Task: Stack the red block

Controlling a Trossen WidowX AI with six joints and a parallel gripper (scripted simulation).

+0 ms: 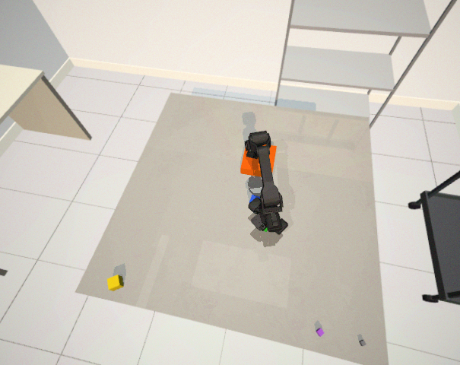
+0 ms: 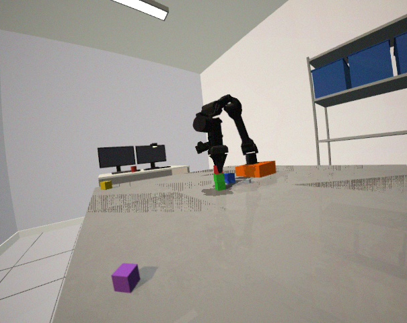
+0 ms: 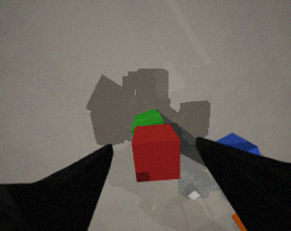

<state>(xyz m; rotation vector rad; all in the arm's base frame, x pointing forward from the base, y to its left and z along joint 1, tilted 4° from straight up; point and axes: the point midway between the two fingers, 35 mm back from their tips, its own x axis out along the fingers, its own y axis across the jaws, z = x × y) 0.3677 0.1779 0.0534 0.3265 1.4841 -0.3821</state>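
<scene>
The red block lies 10 mm above my gripper tip. Also, from my gripper tip: purple block (350 mm ahead, 320 mm to the left, 60 mm below); small white cube (160 mm behind, 60 mm below); blue block (110 mm behind, 90 mm to the right, 50 mm below).
</scene>
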